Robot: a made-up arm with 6 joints.
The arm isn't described. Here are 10 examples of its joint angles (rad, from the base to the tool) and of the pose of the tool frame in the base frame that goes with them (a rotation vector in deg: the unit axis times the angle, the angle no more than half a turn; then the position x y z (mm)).
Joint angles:
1: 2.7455 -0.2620 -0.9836 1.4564 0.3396 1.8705
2: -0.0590 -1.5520 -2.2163 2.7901 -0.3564 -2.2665
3: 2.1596 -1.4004 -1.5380 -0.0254 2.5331 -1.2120
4: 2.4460 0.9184 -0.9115 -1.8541 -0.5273 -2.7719
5: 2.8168 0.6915 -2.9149 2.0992 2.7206 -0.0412
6: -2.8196 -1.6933 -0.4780 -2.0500 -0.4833 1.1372
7: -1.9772 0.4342 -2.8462 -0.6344 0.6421 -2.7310
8: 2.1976 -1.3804 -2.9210 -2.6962 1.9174 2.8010
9: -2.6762 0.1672 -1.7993 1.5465 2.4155 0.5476
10: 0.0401 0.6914 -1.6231 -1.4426 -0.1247 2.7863
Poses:
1: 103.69 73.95 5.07 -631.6 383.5 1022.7
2: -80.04 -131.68 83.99 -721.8 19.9 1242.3
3: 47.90 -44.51 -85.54 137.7 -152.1 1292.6
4: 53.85 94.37 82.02 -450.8 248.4 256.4
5: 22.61 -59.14 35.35 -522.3 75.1 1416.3
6: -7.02 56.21 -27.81 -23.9 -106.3 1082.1
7: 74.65 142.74 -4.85 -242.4 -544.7 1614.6
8: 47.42 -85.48 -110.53 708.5 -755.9 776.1
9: 62.23 -122.32 17.42 -501.3 -462.6 1266.2
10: 71.82 -59.40 45.37 975.5 182.6 666.9
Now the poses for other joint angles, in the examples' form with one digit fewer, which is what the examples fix.
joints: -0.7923 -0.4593 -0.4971 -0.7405 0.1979 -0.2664
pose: 19.3 43.9 69.6 475 -357 804
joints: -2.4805 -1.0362 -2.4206 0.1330 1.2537 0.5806
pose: -69.2 -20.8 -14.9 464 303 1588
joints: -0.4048 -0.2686 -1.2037 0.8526 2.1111 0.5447
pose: 134.0 3.7 28.3 634 -47 1068
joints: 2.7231 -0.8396 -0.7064 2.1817 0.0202 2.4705
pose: 63.6 47.4 -71.1 -358 317 1077
